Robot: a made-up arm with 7 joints. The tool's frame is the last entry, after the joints. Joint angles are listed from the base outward.
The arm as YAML. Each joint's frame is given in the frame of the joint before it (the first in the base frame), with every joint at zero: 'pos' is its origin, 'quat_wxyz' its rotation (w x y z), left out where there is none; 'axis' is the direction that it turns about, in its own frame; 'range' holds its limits. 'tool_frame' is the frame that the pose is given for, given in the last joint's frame.
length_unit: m
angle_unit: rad
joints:
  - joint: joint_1
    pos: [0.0, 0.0, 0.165]
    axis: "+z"
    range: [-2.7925, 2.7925]
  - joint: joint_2
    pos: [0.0, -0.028, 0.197]
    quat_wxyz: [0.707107, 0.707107, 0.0, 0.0]
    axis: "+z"
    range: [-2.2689, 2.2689]
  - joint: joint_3
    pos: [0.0, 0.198, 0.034]
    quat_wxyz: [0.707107, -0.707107, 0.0, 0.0]
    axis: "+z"
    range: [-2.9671, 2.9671]
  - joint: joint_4
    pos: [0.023, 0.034, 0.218]
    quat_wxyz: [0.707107, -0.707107, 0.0, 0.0]
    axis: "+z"
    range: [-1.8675, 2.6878]
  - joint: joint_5
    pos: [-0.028, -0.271, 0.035]
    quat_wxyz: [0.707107, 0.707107, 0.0, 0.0]
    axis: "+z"
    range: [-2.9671, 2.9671]
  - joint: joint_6
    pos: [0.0, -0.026, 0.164]
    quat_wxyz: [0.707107, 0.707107, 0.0, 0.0]
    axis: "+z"
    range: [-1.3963, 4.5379]
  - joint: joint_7
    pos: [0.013, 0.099, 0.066]
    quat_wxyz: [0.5, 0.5, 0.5, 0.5]
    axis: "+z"
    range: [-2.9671, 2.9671]
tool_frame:
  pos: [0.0, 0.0, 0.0]
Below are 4 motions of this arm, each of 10 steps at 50 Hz.
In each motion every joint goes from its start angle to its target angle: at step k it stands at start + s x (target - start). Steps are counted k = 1, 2, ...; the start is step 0. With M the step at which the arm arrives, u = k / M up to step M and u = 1 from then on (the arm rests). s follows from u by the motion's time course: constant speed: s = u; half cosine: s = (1 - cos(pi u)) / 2; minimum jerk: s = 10 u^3 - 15 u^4 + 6 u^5.
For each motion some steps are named. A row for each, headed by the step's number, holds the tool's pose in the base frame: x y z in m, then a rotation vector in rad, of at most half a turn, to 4 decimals.
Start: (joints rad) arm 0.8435 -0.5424 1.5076 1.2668 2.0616 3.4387 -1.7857
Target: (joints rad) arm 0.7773 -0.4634 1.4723 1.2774 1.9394 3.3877 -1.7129
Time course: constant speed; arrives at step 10
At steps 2, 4, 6, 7, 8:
2: -0.1223 0.3168 0.8188 -2.8089 -0.9772 -0.8329
4: -0.1214 0.3163 0.8164 -2.7960 -0.9153 -0.8850
6: -0.1203 0.3160 0.8140 -2.7808 -0.8544 -0.9363
7: -0.1196 0.3158 0.8128 -2.7724 -0.8243 -0.9617
8: -0.1190 0.3157 0.8117 -2.7635 -0.7944 -0.9868

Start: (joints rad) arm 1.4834 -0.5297 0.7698 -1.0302 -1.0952 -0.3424 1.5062
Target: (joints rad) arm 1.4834 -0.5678 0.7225 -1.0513 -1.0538 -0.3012 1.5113
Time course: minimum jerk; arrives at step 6
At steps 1, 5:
1: 0.4003 -0.0112 1.0544 -1.6396 0.9416 0.2324
5: 0.3883 -0.0052 1.0565 -1.5951 0.9412 0.1856

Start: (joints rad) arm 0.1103 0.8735 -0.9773 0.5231 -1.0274 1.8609 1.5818
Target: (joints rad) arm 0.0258 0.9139 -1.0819 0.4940 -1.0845 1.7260 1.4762
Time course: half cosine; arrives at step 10
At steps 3, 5, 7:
3: -0.5639 -0.1362 1.0186 -0.6114 -0.4185 2.8109
5: -0.5773 -0.1246 1.0146 -0.6144 -0.4935 2.7081
7: -0.5904 -0.1126 1.0105 -0.6184 -0.5654 2.6042

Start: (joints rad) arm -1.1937 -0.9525 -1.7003 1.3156 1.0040 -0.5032 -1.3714
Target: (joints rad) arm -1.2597 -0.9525 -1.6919 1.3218 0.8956 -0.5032 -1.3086
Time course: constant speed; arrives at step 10
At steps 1, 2, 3, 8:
1: -0.4299 -0.5741 0.6342 -2.3460 1.7204 -0.1624
2: -0.4338 -0.5706 0.6347 -2.3279 1.7376 -0.1497
3: -0.4377 -0.5671 0.6351 -2.3097 1.7545 -0.1371
8: -0.4565 -0.5492 0.6372 -2.2162 1.8356 -0.0742

